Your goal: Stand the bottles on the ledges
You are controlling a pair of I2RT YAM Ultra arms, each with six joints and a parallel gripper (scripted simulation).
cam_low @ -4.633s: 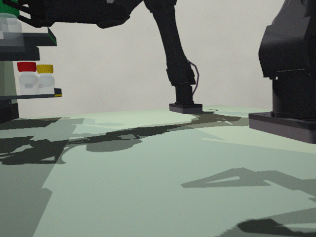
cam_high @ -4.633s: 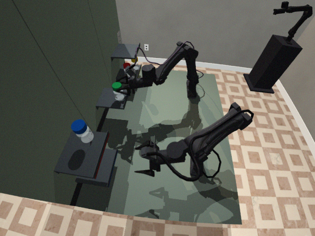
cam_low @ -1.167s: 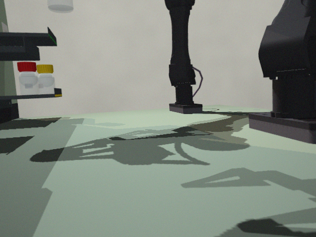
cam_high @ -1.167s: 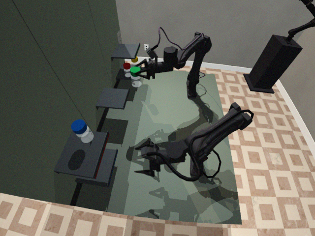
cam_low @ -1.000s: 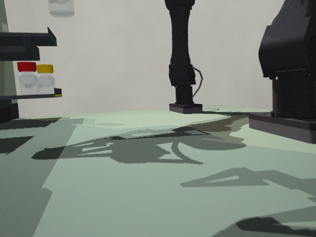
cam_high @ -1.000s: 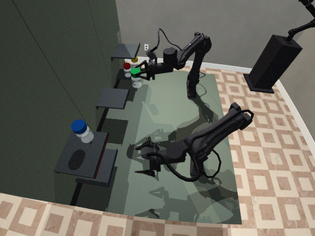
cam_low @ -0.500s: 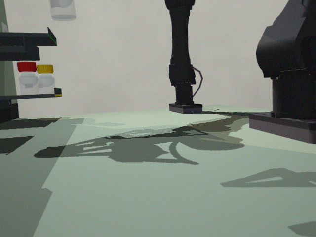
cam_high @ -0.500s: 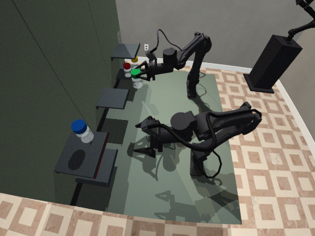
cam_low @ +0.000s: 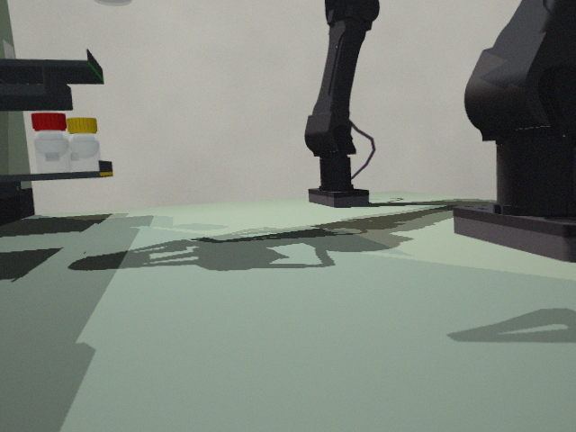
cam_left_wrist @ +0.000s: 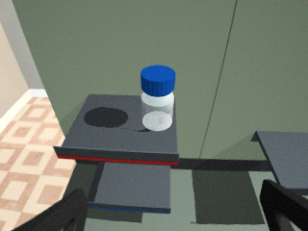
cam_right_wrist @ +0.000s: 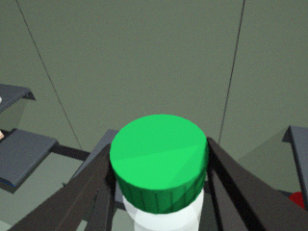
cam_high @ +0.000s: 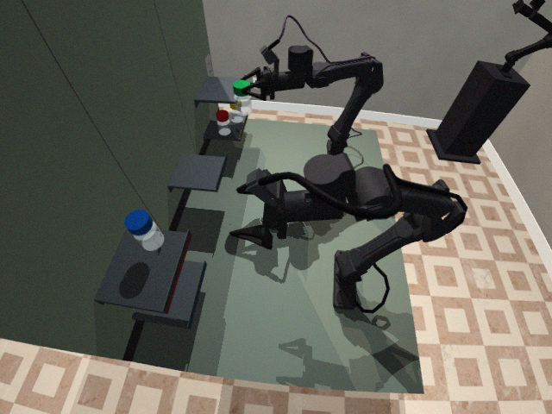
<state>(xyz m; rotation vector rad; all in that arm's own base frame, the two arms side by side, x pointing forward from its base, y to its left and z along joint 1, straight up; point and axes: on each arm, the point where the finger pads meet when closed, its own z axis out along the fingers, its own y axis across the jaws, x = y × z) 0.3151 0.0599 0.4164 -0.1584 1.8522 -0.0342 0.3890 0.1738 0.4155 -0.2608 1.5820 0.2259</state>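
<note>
The blue-capped bottle lies 230 mm ahead of my left hand, 10 mm to the left of it and 110 mm below it. Also, from my left hand: red-capped bottle: 210 mm ahead, 670 mm to the right, 300 mm below; then green-capped bottle: 70 mm ahead, 470 mm to the right, 50 mm below; then yellow-capped bottle: 170 mm ahead, 770 mm to the right, 300 mm below.
</note>
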